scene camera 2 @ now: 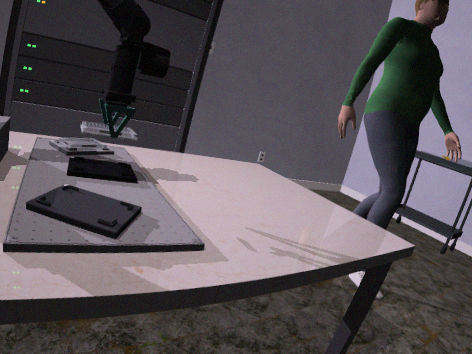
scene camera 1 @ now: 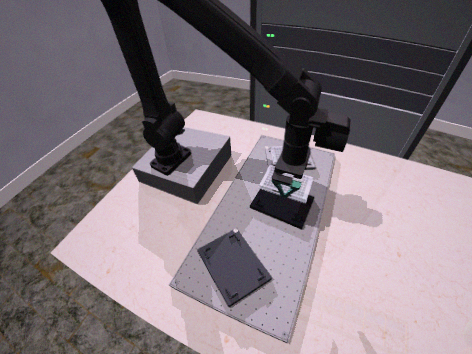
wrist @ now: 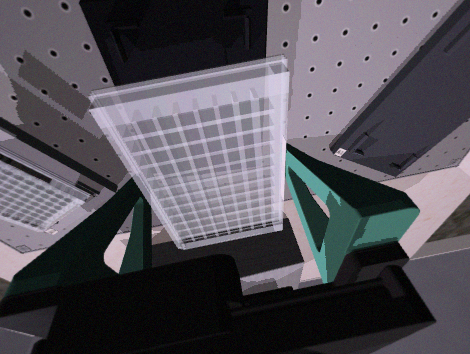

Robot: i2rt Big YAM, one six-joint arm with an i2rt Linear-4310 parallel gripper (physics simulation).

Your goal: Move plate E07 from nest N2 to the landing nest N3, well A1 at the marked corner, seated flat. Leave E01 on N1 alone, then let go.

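Observation:
My gripper (scene camera 1: 287,189) (scene camera 2: 115,133) (wrist: 212,165) is shut on the clear plate E07 (scene camera 1: 305,193) (scene camera 2: 90,127) (wrist: 200,145), green fingers on its long sides. The plate hangs in the air, roughly level, behind and above the black nest N3 (scene camera 1: 282,207) (scene camera 2: 102,170) (wrist: 175,45), apart from it. The dark grey nest N2 (scene camera 1: 235,267) (scene camera 2: 85,207) (wrist: 410,100) holds no plate; a white label (wrist: 340,151) marks one corner. Plate E01 (scene camera 2: 82,143) (wrist: 37,195) sits on nest N1 at the back, partly hidden by the arm in scene camera 1. N3's corner mark cannot be made out.
The nests stand on a perforated board (scene camera 1: 270,310) (scene camera 2: 165,232) on the table. The arm's grey base block (scene camera 1: 212,170) is to the left of the board. A rack cabinet (scene camera 1: 350,120) stands behind the table. A person in green (scene camera 2: 407,75) stands beyond the table.

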